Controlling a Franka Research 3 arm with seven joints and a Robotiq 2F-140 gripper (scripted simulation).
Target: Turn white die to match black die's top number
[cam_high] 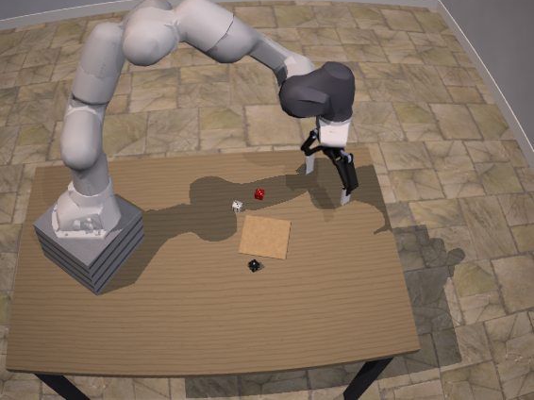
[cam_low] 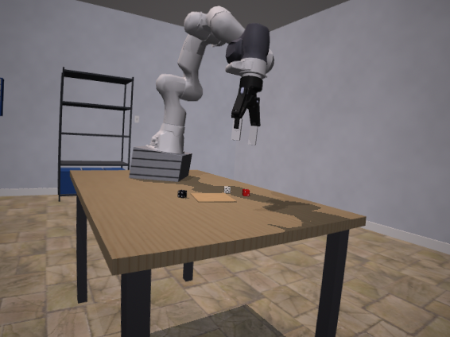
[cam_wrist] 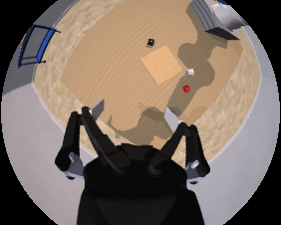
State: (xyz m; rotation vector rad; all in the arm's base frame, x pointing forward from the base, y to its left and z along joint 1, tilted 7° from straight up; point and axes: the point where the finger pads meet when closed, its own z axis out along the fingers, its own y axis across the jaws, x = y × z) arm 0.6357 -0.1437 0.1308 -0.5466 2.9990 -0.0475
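Now: hand 22 cm past the black die, 7 cm to the left of it and 21 cm above it. Round my hand: red die: 13 cm behind, 17 cm to the left, 21 cm below; white die: 21 cm behind, 15 cm to the left, 21 cm below; tan mat: 16 cm behind, 2 cm to the left, 22 cm below.
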